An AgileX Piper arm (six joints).
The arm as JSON. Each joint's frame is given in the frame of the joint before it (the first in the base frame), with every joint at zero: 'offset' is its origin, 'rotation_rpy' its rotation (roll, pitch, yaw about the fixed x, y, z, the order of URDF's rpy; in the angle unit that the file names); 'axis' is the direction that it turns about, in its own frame. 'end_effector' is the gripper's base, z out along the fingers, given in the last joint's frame.
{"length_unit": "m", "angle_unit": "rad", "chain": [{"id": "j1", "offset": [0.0, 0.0, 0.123], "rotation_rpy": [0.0, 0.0, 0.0], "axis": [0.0, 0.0, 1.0]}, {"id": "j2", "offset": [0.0, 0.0, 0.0], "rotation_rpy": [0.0, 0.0, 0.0], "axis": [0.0, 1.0, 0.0]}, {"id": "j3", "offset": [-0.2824, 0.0, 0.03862], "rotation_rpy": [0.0, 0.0, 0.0], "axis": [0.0, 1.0, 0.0]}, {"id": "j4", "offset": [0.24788, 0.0, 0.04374], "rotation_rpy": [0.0, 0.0, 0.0], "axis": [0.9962, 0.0, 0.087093]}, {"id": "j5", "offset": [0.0, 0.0, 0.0], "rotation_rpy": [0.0, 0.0, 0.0], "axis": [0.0, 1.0, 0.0]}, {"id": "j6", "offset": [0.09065, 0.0, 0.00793], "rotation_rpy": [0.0, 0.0, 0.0], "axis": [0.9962, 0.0, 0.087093]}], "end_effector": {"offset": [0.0, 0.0, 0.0], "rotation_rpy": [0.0, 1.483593, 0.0]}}
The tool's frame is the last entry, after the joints.
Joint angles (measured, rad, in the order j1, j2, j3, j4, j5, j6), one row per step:
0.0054, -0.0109, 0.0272, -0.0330, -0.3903, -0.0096
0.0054, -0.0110, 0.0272, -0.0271, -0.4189, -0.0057
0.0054, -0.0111, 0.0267, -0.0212, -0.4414, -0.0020
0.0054, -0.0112, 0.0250, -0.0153, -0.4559, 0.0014
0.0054, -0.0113, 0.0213, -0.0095, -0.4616, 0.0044
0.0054, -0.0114, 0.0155, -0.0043, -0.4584, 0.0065
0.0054, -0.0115, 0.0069, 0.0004, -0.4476, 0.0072
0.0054, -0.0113, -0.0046, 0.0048, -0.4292, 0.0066
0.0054, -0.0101, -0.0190, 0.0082, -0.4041, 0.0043
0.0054, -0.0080, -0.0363, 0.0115, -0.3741, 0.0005
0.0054, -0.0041, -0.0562, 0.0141, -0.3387, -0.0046
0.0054, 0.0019, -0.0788, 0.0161, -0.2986, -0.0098
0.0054, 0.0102, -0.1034, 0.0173, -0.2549, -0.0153
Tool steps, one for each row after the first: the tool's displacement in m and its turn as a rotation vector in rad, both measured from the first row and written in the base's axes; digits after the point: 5 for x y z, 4 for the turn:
-0.00120, -0.00015, 0.00232, 0.0094, -0.0286, 0.0031
-0.00224, -0.00033, 0.00429, 0.0187, -0.0516, 0.0058
-0.00305, -0.00055, 0.00600, 0.0276, -0.0678, 0.0081
-0.00365, -0.00078, 0.00766, 0.0360, -0.0773, 0.0100
-0.00403, -0.00099, 0.00931, 0.0431, -0.0799, 0.0112
-0.00431, -0.00118, 0.01128, 0.0484, -0.0778, 0.0117
-0.00450, -0.00135, 0.01357, 0.0522, -0.0707, 0.0116
-0.00456, -0.00146, 0.01623, 0.0536, -0.0588, 0.0106
-0.00463, -0.00155, 0.01939, 0.0535, -0.0441, 0.0090
-0.00455, -0.00159, 0.02287, 0.0514, -0.0247, 0.0069
-0.00435, -0.00160, 0.02671, 0.0486, -0.0012, 0.0049
-0.00398, -0.00156, 0.03078, 0.0446, 0.0262, 0.0028

